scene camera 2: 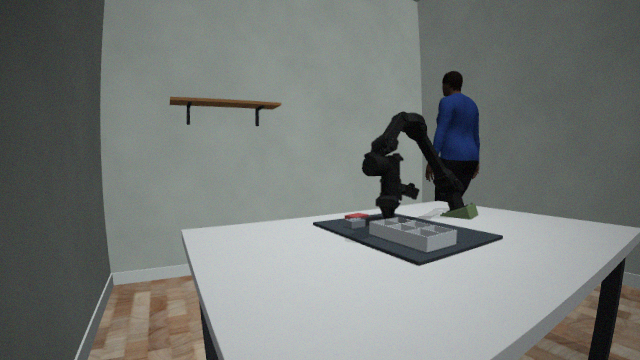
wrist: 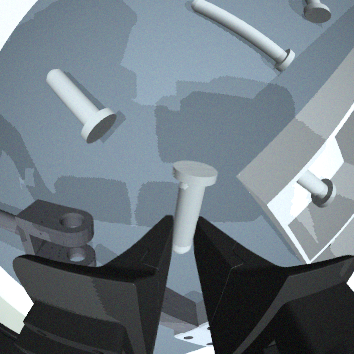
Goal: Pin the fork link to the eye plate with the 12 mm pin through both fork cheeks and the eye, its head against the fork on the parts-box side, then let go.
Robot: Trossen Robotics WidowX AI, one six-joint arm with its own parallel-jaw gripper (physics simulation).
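Frame: origin at the arm's base, x ahead, y left, z up, level; metres.
Seen in the pictures: gripper, fingertip midpoint: (wrist: 182,222); arm's base, link origin: (scene camera 2: 457,208).
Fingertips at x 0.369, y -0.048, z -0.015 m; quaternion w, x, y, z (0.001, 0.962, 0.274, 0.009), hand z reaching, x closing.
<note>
Offsets run from my fingertips to a thing's top centre. "pt": to the spot under its first point. Level surfaces: height alone.
My gripper (scene camera 2: 388,215) (wrist: 182,222) is low over the dark mat, its fingertips shut on the shaft of a pale headed pin {0.005 m back, 0.009 m left, 0.019 m up} (wrist: 190,200). The pin's head points away from the palm, and its plain end is between the fingertips. The dark grey fork link {0.082 m back, 0.061 m right, 0.023 m up} (wrist: 42,217) lies left of the gripper, its two cheeks one above the other with holes showing; nothing shows through them. Part of a white plate with small holes {0.080 m ahead, 0.070 m right, 0.023 m up} (wrist: 200,334), possibly the eye plate, shows between the fingers beside a dark grey bar (wrist: 181,306). The eye itself is hidden.
The grey parts box {0.079 m ahead, 0.132 m left, 0.034 m up} (scene camera 2: 413,239) (wrist: 290,150) stands right of the gripper in the wrist view, with a pin {0.039 m ahead, 0.062 m left, 0.019 m up} (wrist: 314,185) inside. Other pins {0.082 m back, 0.025 m left, 0.017 m up} (wrist: 75,97) {0.036 m back, 0.101 m left, 0.013 m up} (wrist: 240,30) {pt 0.011 m back, 0.152 m left, 0.012 m up} (wrist: 317,11) lie on the mat {0.001 m down} (scene camera 2: 420,257). A red block {0.011 m ahead, 0.130 m right, 0.020 m up} (scene camera 2: 356,216) and green wedge (scene camera 2: 462,212) show in the scene view.
</note>
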